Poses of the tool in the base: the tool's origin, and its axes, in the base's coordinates. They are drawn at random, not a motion.
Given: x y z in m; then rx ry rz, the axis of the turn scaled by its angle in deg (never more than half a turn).
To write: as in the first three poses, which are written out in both.
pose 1, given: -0.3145 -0.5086 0.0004 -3.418 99.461 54.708
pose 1, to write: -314.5 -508.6 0.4 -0.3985 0.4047 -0.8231 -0.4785 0.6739 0.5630
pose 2, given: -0.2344 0.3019 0.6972 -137.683 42.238 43.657
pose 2, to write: -234.4 301.9 697.2 0.6953 -0.3374 -0.6347 -0.6232 -0.7229 -0.2984
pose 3, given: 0.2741 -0.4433 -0.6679 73.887 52.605 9.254
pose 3, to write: 274.1 -443.3 -667.9 0.6498 0.5786 -0.4929 0.3757 0.3193 0.8700
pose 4, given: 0.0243 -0.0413 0.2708 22.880 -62.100 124.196
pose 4, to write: 24.3 -41.3 270.8 -0.7273 0.4313 0.5339 -0.6859 -0.4287 -0.5880
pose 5, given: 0.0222 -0.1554 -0.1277 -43.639 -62.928 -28.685
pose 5, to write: 22.2 -155.4 -127.7 0.3871 0.0047 0.9220 0.6991 0.6505 -0.2968
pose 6, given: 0.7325 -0.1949 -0.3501 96.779 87.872 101.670
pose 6, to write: 732.5 -194.9 -350.1 -0.2963 0.7631 0.5744 0.4578 -0.4143 0.7866
